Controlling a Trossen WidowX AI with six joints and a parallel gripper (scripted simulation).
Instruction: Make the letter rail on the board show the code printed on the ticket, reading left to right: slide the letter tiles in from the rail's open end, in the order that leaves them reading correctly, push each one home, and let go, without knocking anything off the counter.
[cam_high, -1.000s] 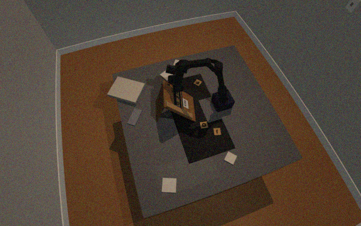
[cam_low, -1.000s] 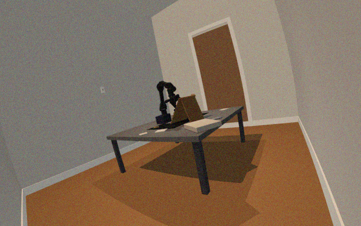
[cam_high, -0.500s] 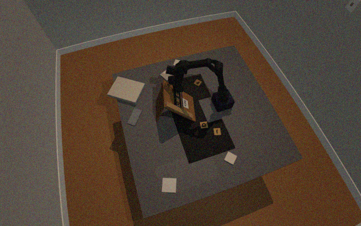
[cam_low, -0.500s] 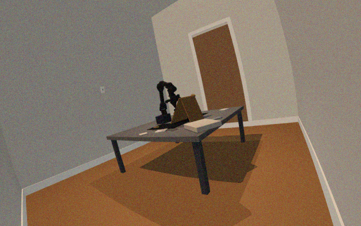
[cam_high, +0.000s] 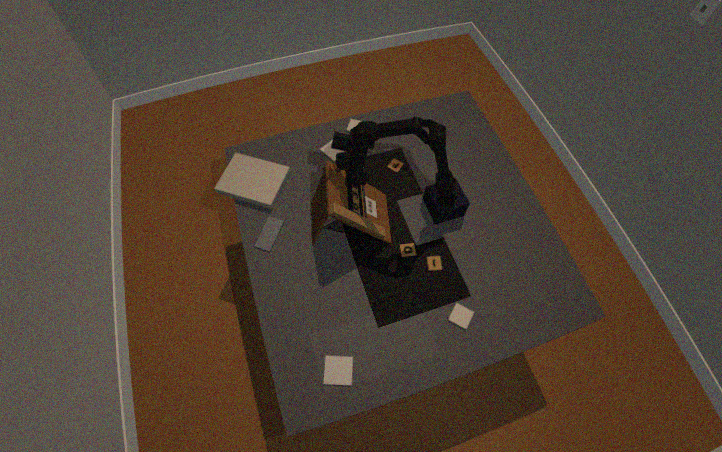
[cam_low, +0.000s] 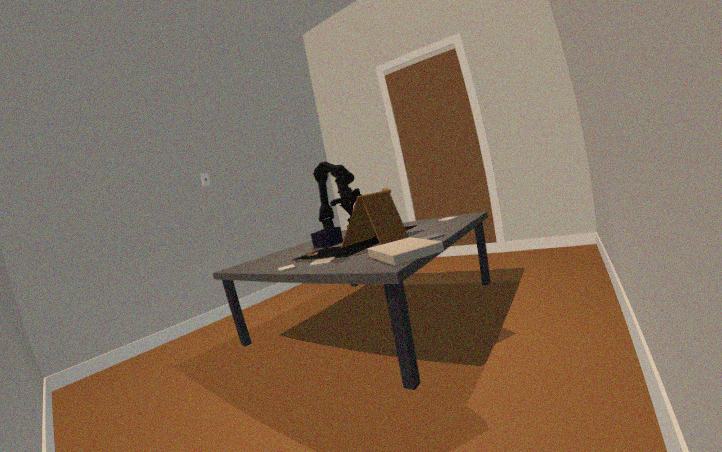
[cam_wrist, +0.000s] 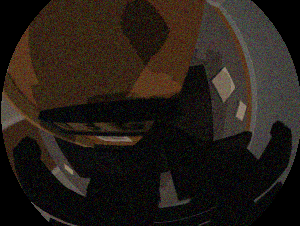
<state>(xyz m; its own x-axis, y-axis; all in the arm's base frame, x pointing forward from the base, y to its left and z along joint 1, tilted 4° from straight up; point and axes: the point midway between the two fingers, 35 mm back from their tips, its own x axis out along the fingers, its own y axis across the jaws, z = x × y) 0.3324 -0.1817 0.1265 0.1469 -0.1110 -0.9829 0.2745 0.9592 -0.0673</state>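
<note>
The white ticket lies 11 cm to the left of my gripper tip, 8 cm below it and 3 cm behind it. From my gripper tip the other things lie so: black mat: 18 cm to the left, 17 cm below, 14 cm behind; then grey slab: 39 cm ahead, 17 cm below, 4 cm to the left; then letter tile: 24 cm behind, 17 cm below, 10 cm to the right.
</note>
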